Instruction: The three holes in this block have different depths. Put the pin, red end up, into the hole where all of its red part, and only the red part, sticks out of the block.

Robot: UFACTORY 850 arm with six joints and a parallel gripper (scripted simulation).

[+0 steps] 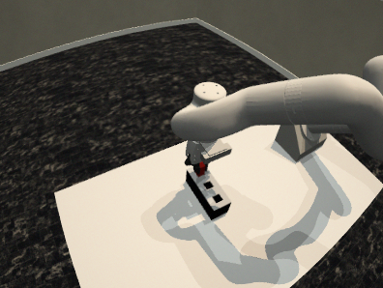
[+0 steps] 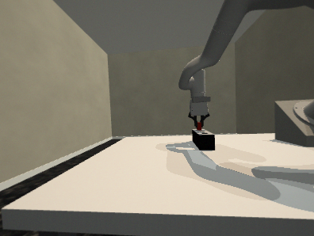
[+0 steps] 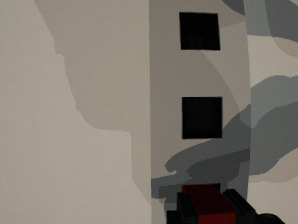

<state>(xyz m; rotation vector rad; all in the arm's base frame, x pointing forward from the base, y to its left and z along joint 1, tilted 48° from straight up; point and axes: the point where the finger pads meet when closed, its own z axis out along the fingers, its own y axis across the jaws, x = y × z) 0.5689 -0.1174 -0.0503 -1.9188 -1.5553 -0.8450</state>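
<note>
The black block is 7 cm below my hand, 6 cm to the left of it and 1 cm ahead of it. From my hand the other things lie so: pin 1 cm below.
</note>
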